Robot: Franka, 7 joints.
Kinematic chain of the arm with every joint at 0, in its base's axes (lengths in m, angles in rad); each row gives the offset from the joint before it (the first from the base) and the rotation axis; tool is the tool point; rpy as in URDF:
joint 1: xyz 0 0 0.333 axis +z
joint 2: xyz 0 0 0 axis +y
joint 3: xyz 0 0 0.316 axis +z
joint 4: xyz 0.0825 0 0 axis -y
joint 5: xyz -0.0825 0 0.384 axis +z
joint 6: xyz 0 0 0 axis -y
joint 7: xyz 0.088 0 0 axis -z
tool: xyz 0 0 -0.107 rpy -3.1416 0 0
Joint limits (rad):
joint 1: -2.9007..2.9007
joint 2: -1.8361..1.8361
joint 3: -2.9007..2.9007
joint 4: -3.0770..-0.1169
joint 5: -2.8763..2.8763
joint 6: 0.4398..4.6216
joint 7: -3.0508..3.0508
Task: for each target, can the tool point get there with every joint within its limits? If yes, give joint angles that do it. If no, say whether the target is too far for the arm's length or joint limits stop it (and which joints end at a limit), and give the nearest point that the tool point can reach.
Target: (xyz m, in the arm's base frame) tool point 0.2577 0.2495 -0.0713
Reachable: yes | joints -1.3459 -1.2583 2.4637 -2.2727 -1.3283 2.7406 1.3584
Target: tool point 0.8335 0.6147 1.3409
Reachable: no: too far | nearest point 0.4948 0.3649 0.9313 | short by 0.587 m
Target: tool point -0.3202 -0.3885 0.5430
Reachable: yes | joints -1.8142 0.0006 -0.4872 -1.7105 0.1594 1.2288 1.8433
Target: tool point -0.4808 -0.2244 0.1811
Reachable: yes | joints -0.3032 -0.8043 -2.1416 -2.1107 -1.6986 1.2646 -1.2994
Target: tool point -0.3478 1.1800 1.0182
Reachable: no: too far | nearest point -0.2119 0.7189 0.7504 | short by 0.550 m
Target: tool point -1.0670 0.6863 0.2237
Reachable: no: too far | nearest point -0.7189 0.4624 0.2594 | short by 0.415 m
